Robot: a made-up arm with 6 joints. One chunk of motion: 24 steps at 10 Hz.
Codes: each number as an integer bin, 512 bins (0 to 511) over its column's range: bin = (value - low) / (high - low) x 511, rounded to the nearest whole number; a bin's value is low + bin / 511 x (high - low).
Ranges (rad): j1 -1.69..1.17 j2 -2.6..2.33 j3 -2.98..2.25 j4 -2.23..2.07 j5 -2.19..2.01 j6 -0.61..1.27
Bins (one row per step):
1: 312 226 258 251 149 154
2: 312 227 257 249 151 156
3: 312 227 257 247 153 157
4: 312 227 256 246 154 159
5: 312 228 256 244 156 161
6: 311 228 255 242 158 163
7: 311 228 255 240 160 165
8: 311 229 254 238 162 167
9: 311 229 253 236 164 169
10: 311 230 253 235 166 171
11: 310 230 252 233 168 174
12: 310 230 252 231 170 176
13: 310 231 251 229 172 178
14: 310 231 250 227 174 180
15: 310 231 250 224 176 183
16: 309 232 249 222 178 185
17: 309 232 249 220 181 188
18: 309 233 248 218 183 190
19: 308 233 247 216 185 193
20: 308 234 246 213 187 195
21: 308 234 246 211 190 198
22: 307 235 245 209 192 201
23: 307 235 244 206 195 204
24: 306 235 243 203 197 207
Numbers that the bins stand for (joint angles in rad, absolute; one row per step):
1: 0.0562 -0.4196 -0.3394 -0.1179 -0.9653 -0.0434
2: 0.0562 -0.4100 -0.3496 -0.1347 -0.9489 -0.0361
3: 0.0562 -0.4100 -0.3496 -0.1515 -0.9325 -0.0324
4: 0.0562 -0.4100 -0.3599 -0.1599 -0.9242 -0.0250
5: 0.0562 -0.4003 -0.3599 -0.1768 -0.9078 -0.0177
6: 0.0506 -0.4003 -0.3701 -0.1936 -0.8914 -0.0103
7: 0.0506 -0.4003 -0.3701 -0.2104 -0.8749 -0.0030
8: 0.0506 -0.3907 -0.3804 -0.2273 -0.8585 0.0044
9: 0.0506 -0.3907 -0.3906 -0.2441 -0.8421 0.0118
10: 0.0506 -0.3810 -0.3906 -0.2525 -0.8256 0.0191
11: 0.0450 -0.3810 -0.4008 -0.2693 -0.8092 0.0302
12: 0.0450 -0.3810 -0.4008 -0.2862 -0.7927 0.0375
13: 0.0450 -0.3714 -0.4111 -0.3030 -0.7763 0.0449
14: 0.0450 -0.3714 -0.4213 -0.3198 -0.7599 0.0522
15: 0.0450 -0.3714 -0.4213 -0.3451 -0.7434 0.0633
16: 0.0394 -0.3617 -0.4315 -0.3619 -0.7270 0.0706
17: 0.0394 -0.3617 -0.4315 -0.3787 -0.7023 0.0817
18: 0.0394 -0.3521 -0.4418 -0.3956 -0.6859 0.0890
19: 0.0338 -0.3521 -0.4520 -0.4124 -0.6695 0.1001
20: 0.0338 -0.3424 -0.4622 -0.4376 -0.6530 0.1074
21: 0.0338 -0.3424 -0.4622 -0.4545 -0.6284 0.1185
22: 0.0282 -0.3328 -0.4725 -0.4713 -0.6119 0.1295
23: 0.0282 -0.3328 -0.4827 -0.4965 -0.5873 0.1405
24: 0.0226 -0.3328 -0.4929 -0.5218 -0.5708 0.1516

